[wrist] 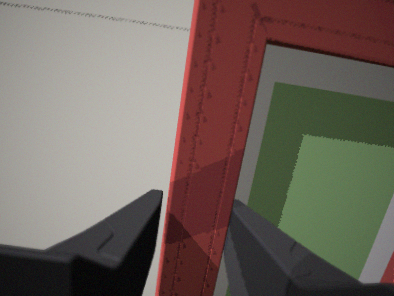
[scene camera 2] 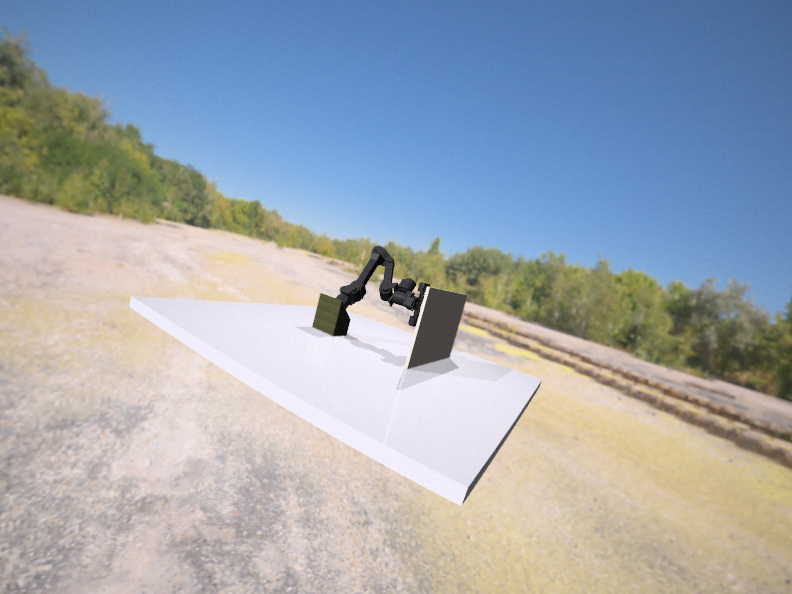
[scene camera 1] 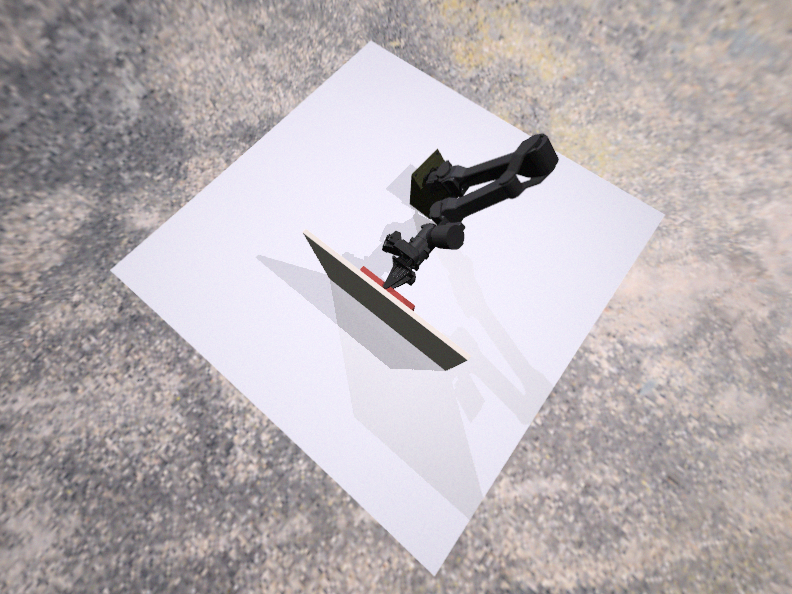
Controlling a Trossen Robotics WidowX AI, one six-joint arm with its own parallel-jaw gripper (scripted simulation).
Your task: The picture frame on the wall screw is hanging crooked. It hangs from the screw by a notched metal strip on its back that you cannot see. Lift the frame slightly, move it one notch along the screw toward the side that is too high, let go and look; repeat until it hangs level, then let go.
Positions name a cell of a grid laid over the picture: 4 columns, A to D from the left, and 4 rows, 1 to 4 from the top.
Labels:
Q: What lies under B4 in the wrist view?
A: My gripper.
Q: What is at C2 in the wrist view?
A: A picture frame.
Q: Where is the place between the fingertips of my gripper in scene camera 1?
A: At B2

